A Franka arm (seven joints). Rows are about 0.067 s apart.
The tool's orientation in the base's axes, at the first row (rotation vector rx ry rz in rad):
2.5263, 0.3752, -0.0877
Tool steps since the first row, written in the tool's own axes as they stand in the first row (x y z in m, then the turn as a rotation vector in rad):
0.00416, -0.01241, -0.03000, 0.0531, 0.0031, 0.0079
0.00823, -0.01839, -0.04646, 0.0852, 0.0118, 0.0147
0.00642, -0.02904, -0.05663, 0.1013, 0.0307, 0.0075
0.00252, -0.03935, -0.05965, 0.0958, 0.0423, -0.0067
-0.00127, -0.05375, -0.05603, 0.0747, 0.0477, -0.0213
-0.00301, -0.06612, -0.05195, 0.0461, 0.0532, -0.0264
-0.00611, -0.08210, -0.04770, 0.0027, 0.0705, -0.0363
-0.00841, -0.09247, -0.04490, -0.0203, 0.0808, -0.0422
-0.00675, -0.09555, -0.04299, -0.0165, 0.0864, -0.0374
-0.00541, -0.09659, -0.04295, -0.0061, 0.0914, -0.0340
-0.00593, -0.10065, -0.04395, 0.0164, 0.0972, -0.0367
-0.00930, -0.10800, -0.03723, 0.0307, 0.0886, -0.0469
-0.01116, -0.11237, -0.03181, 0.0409, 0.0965, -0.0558
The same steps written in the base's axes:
-0.00012, 0.02756, 0.01766, 0.0519, 0.0063, -0.0125
0.00176, 0.04246, 0.02754, 0.0853, 0.0035, -0.0181
-0.00320, 0.05612, 0.03053, 0.1060, -0.0035, -0.0043
-0.00994, 0.06502, 0.02805, 0.1037, -0.0062, 0.0146
-0.01760, 0.07350, 0.01785, 0.0848, -0.0076, 0.0326
-0.02272, 0.08061, 0.00806, 0.0588, -0.0162, 0.0439
-0.03016, 0.09017, -0.00362, 0.0220, -0.0351, 0.0677
-0.03527, 0.09627, -0.01119, 0.0028, -0.0457, 0.0814
-0.03452, 0.09806, -0.01467, 0.0081, -0.0518, 0.0799
-0.03353, 0.09920, -0.01546, 0.0196, -0.0551, 0.0783
-0.03521, 0.10285, -0.01673, 0.0427, -0.0527, 0.0804
-0.04040, 0.10411, -0.02578, 0.0538, -0.0367, 0.0822
-0.04333, 0.10411, -0.03237, 0.0656, -0.0355, 0.0924

